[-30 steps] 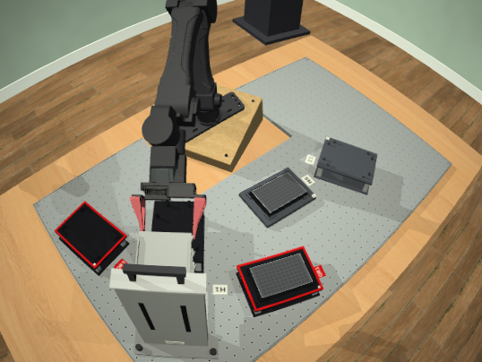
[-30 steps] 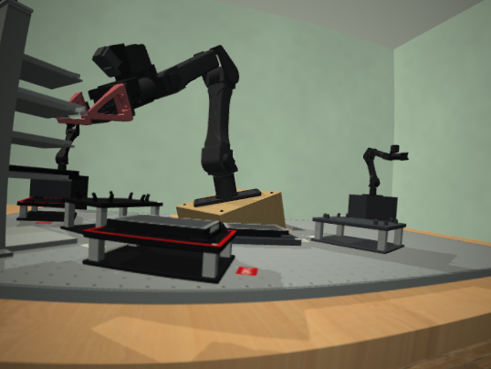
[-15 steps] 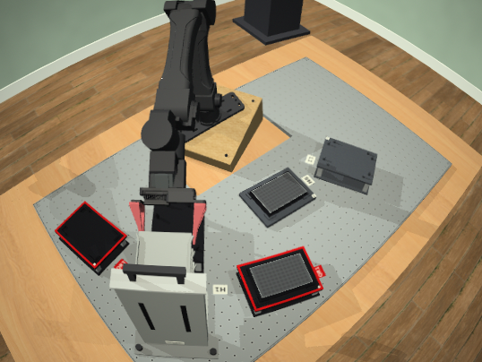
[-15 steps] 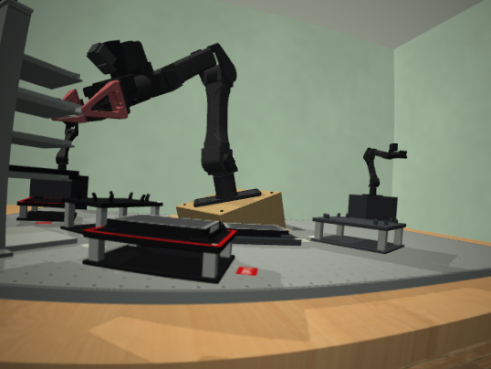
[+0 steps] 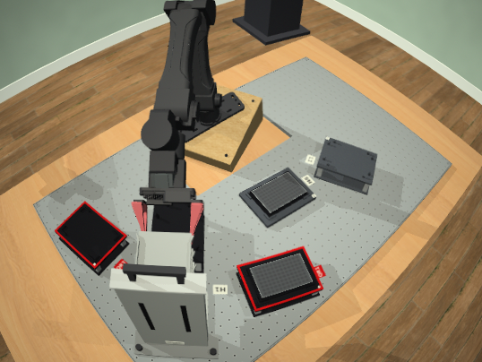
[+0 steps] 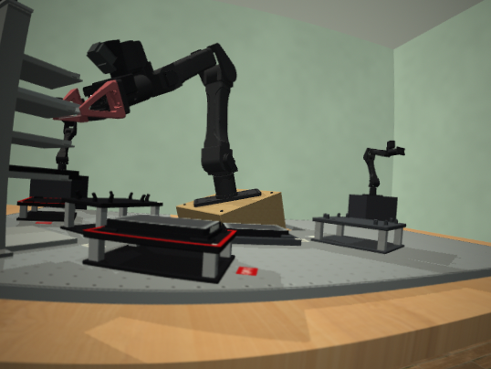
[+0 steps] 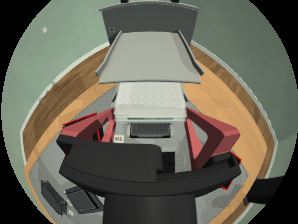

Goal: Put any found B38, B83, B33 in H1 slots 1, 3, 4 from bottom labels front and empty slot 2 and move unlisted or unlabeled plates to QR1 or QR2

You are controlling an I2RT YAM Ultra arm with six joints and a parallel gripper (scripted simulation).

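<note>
My gripper is now 5 cm short of the pale translucent plate and 3 cm to the left of it. Also, from my hand: plate hotel H1: 11 cm ahead, 7 cm to the right, 6 cm below; then hotel handle: 11 cm ahead, 7 cm to the right, 13 cm above; then red-edged quarantine nest: 21 cm behind, 13 cm to the right, 17 cm below.
</note>
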